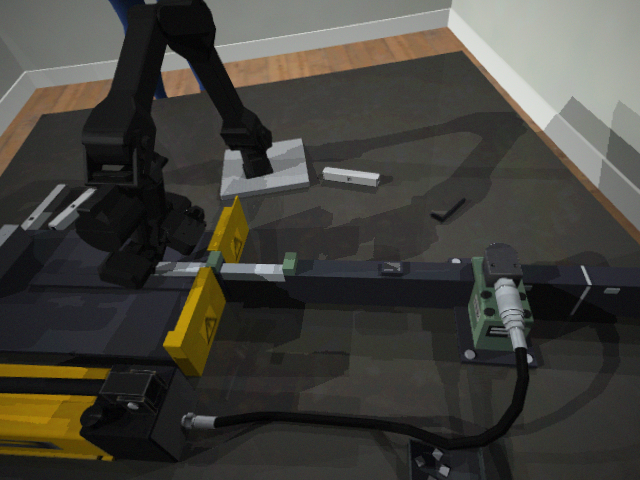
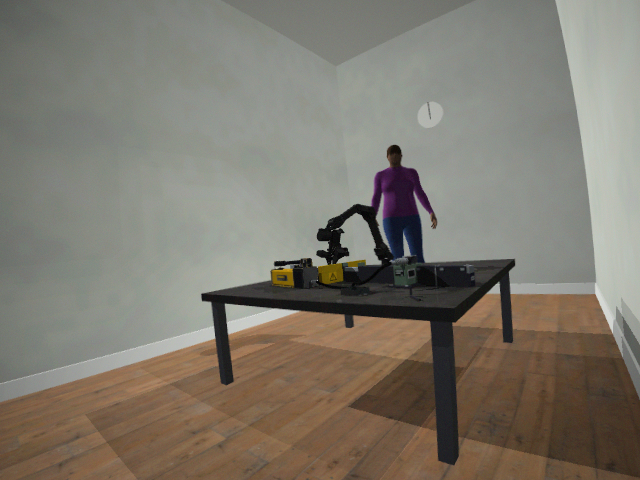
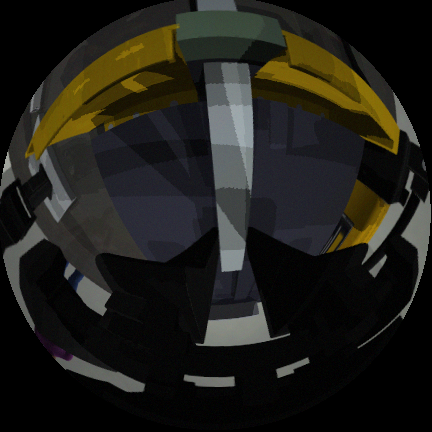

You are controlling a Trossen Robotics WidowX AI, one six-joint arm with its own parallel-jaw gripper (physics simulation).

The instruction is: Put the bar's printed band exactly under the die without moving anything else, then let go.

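Places are measured from the arm's base along level axes (x left, y back, z up), in millimetres.
Pixels of known places: gripper, fingertip midpoint: point(image 1: 154, 268) point(image 3: 231, 232); arm's base at its link origin: point(image 1: 257, 168) point(image 3: 45, 181).
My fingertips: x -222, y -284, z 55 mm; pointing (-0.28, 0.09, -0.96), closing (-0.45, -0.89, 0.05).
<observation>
Ahead of a thing's pixels: the offset from my fingertips to its top centre. "spot": to the spot under its first point.
The long light-grey bar point(image 1: 253, 271) point(image 3: 230, 130) lies level along the dark rail, passing through a green guide block @[spot: dx +105, dy -48, dz +29 mm] point(image 1: 213, 260) point(image 3: 230, 35) between two yellow plates. Its far part reaches a second green block @[spot: dx +220, dy -101, dz +29 mm] point(image 1: 289, 263). My gripper point(image 1: 149, 264) point(image 2: 332, 258) point(image 3: 231, 232) is shut on the bar near its near end, with one black finger on each side. A green press-like unit @[spot: dx +465, dy -288, dz +24 mm] point(image 1: 498, 315) point(image 2: 405, 274) with a dark head stands over the rail at the right; I cannot make out a die on it. I cannot pick out the printed band among the shadows on the bar.
Yellow plates point(image 1: 199, 320) point(image 1: 231, 232) flank the bar close ahead of the gripper. A black cable @[spot: dx +213, dy -318, dz -52 mm] point(image 1: 330, 419) runs from the yellow-and-black unit @[spot: dx -123, dy -225, dz +20 mm] point(image 1: 46, 418) to the green unit. A loose white bar @[dx +413, dy +166, dz -44 mm] point(image 1: 351, 177), a black hex key @[dx +562, dy +3, dz -58 mm] point(image 1: 448, 209) and a tray of small pieces @[spot: dx +361, dy -412, dz -62 mm] point(image 1: 467, 459) lie around.
</observation>
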